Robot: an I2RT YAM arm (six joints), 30 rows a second.
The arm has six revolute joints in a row. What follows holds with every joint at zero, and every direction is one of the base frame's.
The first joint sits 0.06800 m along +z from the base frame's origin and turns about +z.
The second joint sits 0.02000 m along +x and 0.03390 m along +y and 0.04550 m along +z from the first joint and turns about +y.
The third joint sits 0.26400 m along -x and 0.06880 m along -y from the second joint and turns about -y.
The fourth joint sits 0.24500 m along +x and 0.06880 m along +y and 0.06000 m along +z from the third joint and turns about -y.
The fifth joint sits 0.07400 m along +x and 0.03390 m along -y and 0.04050 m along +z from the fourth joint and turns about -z.
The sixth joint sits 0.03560 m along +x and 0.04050 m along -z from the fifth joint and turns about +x.
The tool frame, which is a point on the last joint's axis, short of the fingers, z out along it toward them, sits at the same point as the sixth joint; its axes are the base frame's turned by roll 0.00, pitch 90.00 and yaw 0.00 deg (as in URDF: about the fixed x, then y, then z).
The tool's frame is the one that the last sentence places.
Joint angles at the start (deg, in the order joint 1, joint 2, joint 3, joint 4, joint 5, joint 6): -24.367 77.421 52.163 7.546 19.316 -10.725
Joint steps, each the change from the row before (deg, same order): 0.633 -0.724 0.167 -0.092 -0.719 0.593; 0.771 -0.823 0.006 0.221 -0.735 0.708; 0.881 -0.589 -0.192 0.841 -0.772 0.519; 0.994 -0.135 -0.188 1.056 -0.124 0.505; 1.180 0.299 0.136 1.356 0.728 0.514; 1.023 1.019 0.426 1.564 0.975 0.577; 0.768 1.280 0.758 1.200 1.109 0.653; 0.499 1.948 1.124 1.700 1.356 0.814; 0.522 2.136 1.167 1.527 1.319 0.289; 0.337 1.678 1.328 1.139 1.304 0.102; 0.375 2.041 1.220 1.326 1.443 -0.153; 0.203 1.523 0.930 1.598 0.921 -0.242; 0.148 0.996 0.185 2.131 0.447 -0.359; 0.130 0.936 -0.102 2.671 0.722 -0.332; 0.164 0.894 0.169 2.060 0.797 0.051
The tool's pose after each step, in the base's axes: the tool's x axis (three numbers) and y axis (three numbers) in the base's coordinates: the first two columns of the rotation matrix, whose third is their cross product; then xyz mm. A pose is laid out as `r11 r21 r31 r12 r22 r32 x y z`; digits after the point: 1 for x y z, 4 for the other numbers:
-0.3784 -0.0158 -0.9255 0.6036 0.7538 -0.2596 279.5 -135.3 292.6
-0.3536 -0.0194 -0.9352 0.5931 0.7685 -0.2402 279.3 -130.2 297.2
-0.3276 -0.0268 -0.9445 0.5791 0.7841 -0.2231 279.9 -124.9 300.5
-0.3063 -0.0316 -0.9514 0.5701 0.7943 -0.2100 281.9 -119.9 301.9
-0.2833 -0.0364 -0.9584 0.5700 0.7972 -0.1988 285.7 -115.0 303.8
-0.2632 -0.0373 -0.9640 0.5747 0.7966 -0.1878 291.6 -111.8 304.2
-0.2471 -0.0339 -0.9684 0.5838 0.7924 -0.1767 297.9 -110.2 304.5
-0.2263 -0.0278 -0.9737 0.6009 0.7827 -0.1620 306.4 -110.8 304.4
-0.2156 -0.0272 -0.9761 0.6139 0.7736 -0.1572 315.5 -111.3 302.8
-0.2031 -0.0296 -0.9787 0.6289 0.7621 -0.1536 322.8 -112.2 303.8
-0.1982 -0.0338 -0.9796 0.6434 0.7494 -0.1560 331.3 -113.2 302.2
-0.1854 -0.0414 -0.9818 0.6544 0.7402 -0.1548 337.7 -114.3 302.0
-0.1683 -0.0522 -0.9844 0.6604 0.7354 -0.1519 341.6 -114.7 301.2
-0.1460 -0.0636 -0.9872 0.6711 0.7269 -0.1461 344.7 -115.2 299.9
-0.1242 -0.0685 -0.9899 0.6823 0.7185 -0.1353 348.0 -115.5 299.3

